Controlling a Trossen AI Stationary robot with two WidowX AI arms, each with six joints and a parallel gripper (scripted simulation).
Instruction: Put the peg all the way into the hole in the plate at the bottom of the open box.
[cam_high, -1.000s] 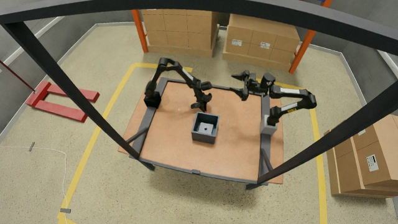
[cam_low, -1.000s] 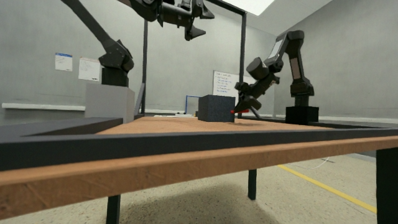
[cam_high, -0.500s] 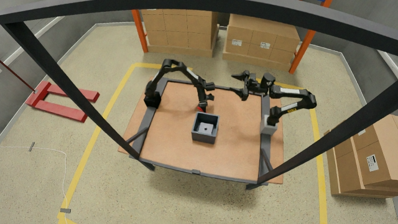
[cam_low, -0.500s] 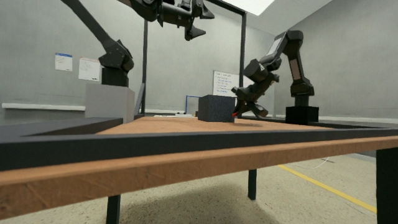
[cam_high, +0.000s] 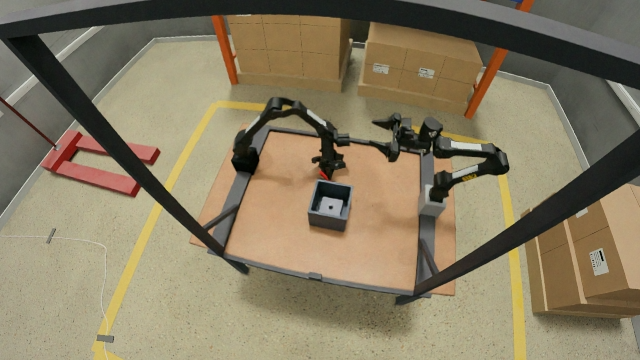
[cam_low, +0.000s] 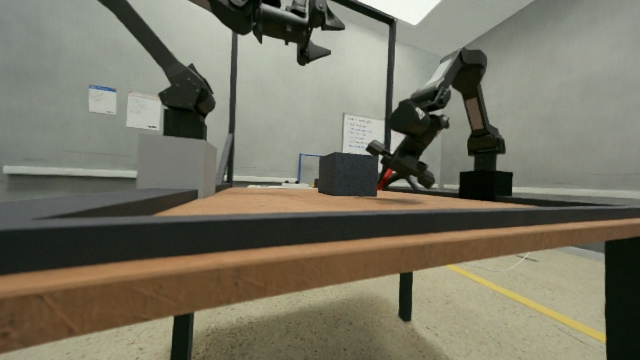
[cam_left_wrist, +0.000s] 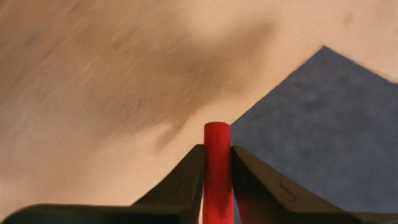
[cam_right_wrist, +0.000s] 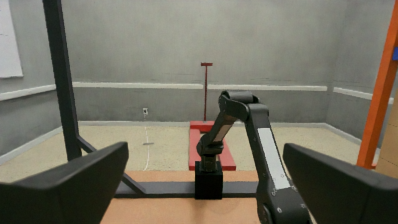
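The red peg lies 2 cm behind my left hand and 1 cm to the left of it. Also, from my left hand: dark frame rail (27 cm ahead, 6 cm below, 2 cm to the right); then light plate (16 cm behind, 5 cm to the right, 2 cm below).
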